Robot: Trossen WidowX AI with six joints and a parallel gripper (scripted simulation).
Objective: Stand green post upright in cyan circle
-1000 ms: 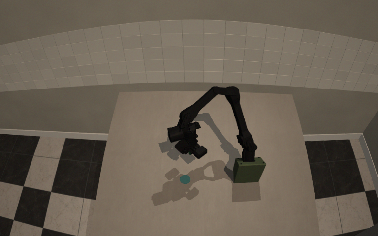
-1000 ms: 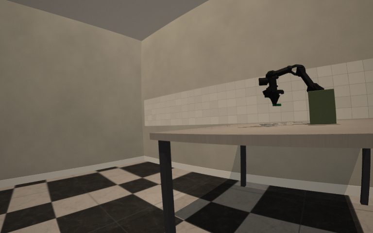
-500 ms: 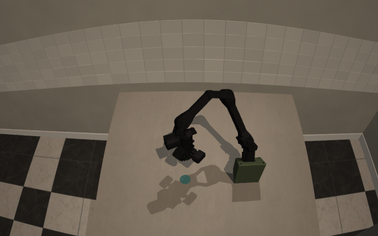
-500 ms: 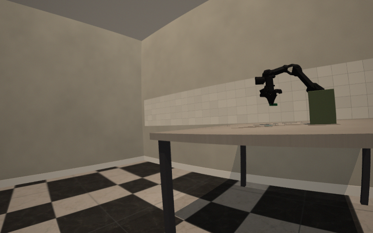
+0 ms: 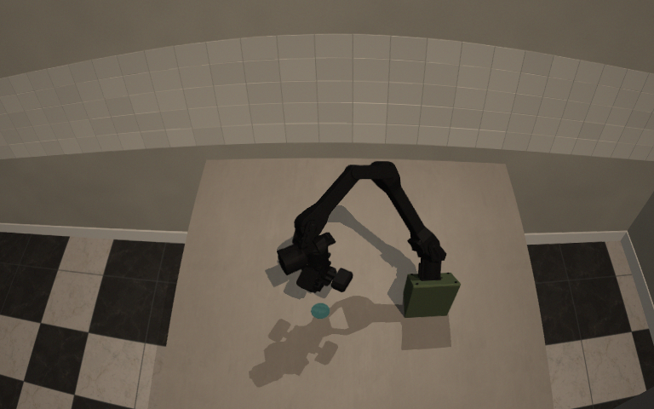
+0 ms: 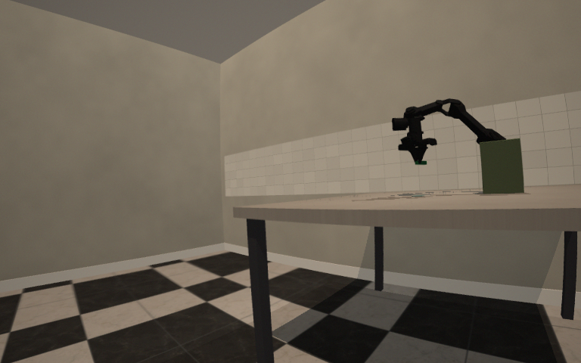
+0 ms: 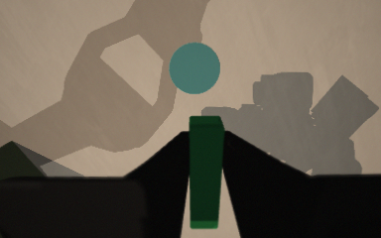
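The cyan circle is 18 cm below my hand and 1 cm to the left of it. The rest, counted from my hand: green post 3 cm below, 2 cm to the right, 1 cm behind.
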